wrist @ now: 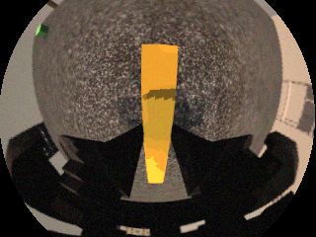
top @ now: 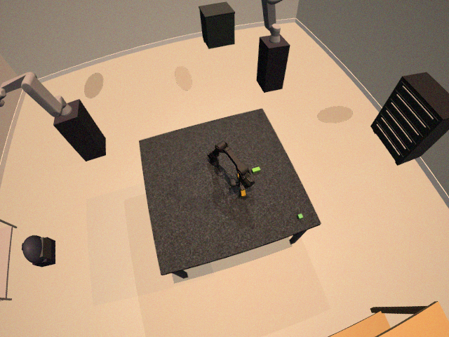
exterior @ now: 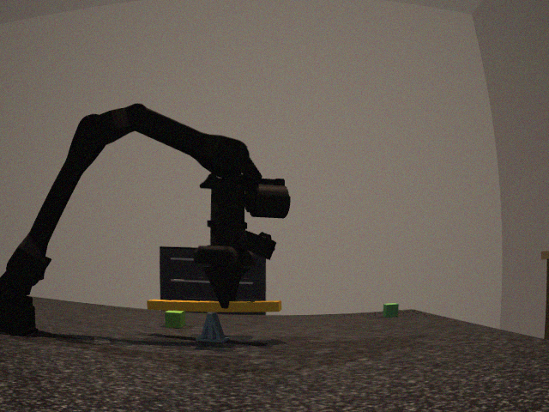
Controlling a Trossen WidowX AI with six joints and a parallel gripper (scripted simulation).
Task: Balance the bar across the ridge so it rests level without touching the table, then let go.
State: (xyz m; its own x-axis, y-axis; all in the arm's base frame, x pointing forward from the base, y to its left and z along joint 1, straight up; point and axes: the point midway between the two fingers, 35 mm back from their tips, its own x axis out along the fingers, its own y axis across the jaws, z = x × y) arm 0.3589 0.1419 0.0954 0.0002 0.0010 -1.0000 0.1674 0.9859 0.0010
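The yellow bar is 30 mm behind my gripper tip. Round my gripper tip: green cube (380 mm ahead, 360 mm to the left, 40 mm below).
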